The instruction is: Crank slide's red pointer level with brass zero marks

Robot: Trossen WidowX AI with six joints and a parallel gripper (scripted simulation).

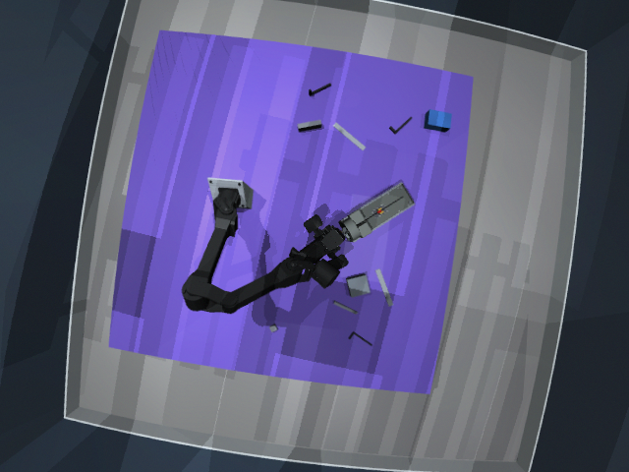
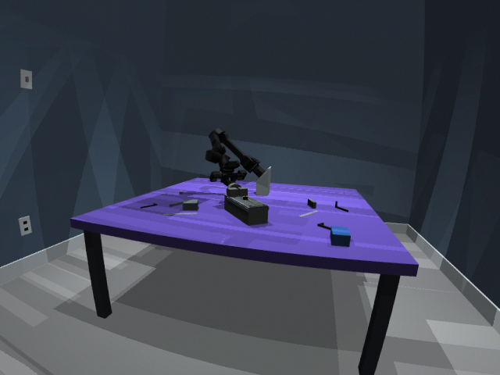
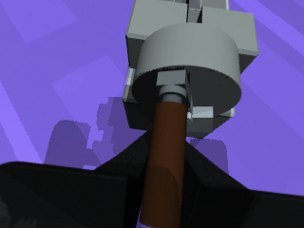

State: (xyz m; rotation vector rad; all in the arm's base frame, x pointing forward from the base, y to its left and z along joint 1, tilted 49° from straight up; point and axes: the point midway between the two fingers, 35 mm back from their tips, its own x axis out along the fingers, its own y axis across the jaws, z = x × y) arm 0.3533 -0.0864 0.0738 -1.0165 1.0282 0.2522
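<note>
The red pointer lies 140 mm ahead of my gripper tip, 90 mm to the left of it and 10 mm below it. Also, from my gripper tip: dark L-shaped key: 110 mm ahead, 390 mm to the right, 90 mm below; brown crank handle: 10 mm behind, 10 mm to the right, 30 mm above; grey block: 90 mm ahead, 190 mm to the right, 70 mm below.
</note>
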